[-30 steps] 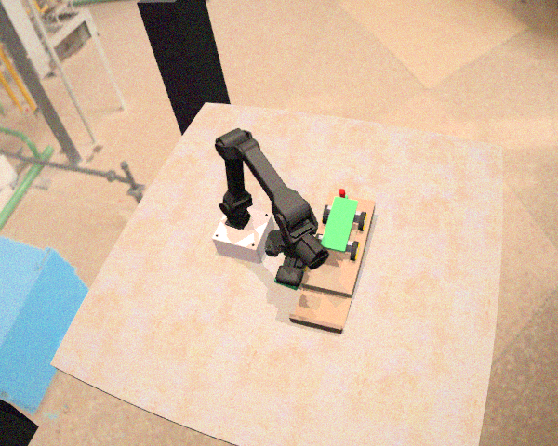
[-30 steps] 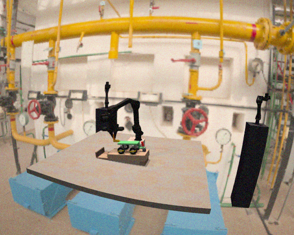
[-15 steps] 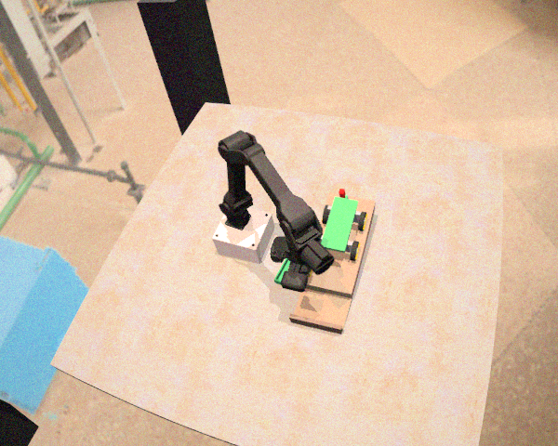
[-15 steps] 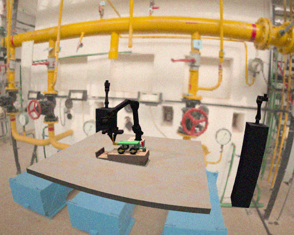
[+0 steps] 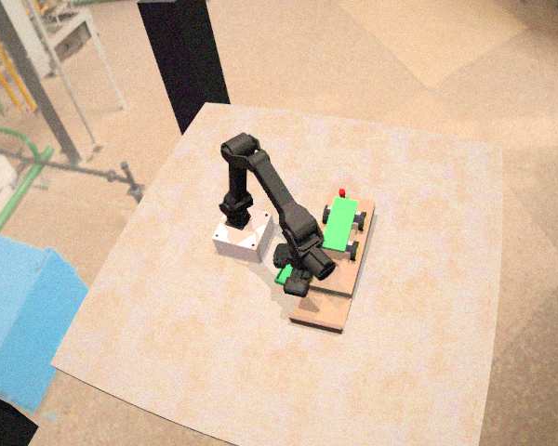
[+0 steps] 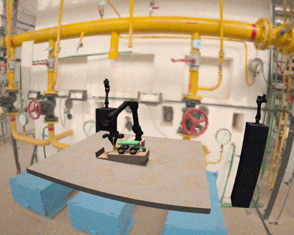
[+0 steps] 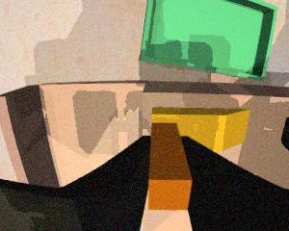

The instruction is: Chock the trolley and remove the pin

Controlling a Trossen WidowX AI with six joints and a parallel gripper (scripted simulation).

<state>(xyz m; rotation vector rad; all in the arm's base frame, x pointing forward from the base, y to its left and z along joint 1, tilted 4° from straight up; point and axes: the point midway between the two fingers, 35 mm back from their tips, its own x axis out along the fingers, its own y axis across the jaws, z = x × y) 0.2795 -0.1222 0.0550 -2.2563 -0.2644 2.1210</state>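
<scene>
The red-headed stop pin is 27 cm to the left of my gripper tip, 4 cm above it and 1 cm ahead of it. From my gripper tip the other things lie so: yellow chock: 2 cm to the left, 1 cm below; green tray: 10 cm below, 7 cm behind, 5 cm to the left; low stop wall: 11 cm to the right, 7 cm ahead, 6 cm below.
</scene>
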